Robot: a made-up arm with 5 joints. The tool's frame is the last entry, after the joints.
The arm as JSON. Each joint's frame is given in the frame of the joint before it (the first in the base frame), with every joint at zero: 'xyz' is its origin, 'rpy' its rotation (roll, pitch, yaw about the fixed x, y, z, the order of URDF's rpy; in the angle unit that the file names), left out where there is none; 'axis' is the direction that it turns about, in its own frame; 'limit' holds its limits. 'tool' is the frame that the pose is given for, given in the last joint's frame.
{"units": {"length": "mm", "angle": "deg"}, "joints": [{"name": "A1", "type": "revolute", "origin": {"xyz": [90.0, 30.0, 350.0], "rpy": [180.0, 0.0, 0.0]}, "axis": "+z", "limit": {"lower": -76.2, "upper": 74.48}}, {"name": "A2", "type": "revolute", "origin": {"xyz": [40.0, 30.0, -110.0], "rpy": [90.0, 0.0, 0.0]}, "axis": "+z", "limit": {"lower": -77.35, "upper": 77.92}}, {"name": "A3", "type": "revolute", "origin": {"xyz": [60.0, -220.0, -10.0]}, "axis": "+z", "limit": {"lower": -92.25, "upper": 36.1}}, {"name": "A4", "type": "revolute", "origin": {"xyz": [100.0, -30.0, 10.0]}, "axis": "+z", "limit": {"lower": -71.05, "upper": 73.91}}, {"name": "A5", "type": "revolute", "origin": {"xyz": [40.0, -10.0, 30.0], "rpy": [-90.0, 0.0, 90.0]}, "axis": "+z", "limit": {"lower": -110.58, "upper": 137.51}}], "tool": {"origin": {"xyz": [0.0, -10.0, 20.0], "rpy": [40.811, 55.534, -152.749]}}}
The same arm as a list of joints. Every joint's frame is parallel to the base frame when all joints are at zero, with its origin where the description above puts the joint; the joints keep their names.
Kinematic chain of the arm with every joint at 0, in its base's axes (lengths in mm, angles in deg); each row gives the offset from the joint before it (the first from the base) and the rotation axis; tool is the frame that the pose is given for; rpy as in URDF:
A1: xyz 90 30 350 axis -z
A2: xyz 40 -30 110 axis +y
A3: xyz 60 -10 220 axis +y
A4: xyz 100 10 30 axis +y
A5: xyz 40 30 10 axis -x
tool: xyz -20 10 0 rpy 8.82 -30.21 17.45
Joint limits (deg, base to tool): -76.2..74.48 -77.35..77.92 -92.25..36.1 -71.05..73.91 -110.58..137.51

